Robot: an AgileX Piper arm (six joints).
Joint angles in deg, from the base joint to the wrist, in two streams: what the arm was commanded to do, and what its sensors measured. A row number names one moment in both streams.
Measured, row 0:
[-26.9 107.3 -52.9 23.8 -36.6 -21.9]
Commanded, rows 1 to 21:
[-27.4 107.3 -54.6 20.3 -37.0 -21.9]
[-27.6 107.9 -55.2 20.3 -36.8 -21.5]
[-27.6 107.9 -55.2 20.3 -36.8 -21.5]
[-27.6 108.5 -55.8 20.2 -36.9 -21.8]
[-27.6 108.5 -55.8 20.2 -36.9 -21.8]
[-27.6 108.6 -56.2 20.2 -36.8 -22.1]
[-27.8 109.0 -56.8 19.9 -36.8 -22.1]
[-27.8 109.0 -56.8 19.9 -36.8 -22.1]
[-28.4 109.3 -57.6 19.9 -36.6 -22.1]
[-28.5 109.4 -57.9 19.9 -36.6 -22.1]
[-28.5 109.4 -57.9 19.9 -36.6 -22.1]
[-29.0 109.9 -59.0 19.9 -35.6 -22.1]
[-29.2 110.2 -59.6 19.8 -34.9 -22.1]
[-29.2 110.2 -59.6 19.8 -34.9 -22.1]
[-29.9 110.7 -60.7 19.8 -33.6 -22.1]
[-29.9 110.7 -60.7 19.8 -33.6 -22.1]
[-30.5 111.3 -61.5 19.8 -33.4 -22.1]
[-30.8 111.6 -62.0 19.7 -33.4 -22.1]
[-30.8 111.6 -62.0 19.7 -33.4 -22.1]
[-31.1 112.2 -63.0 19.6 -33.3 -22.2]
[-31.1 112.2 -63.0 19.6 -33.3 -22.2]
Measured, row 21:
[-31.6 111.4 -60.3 24.5 -33.7 -21.8]
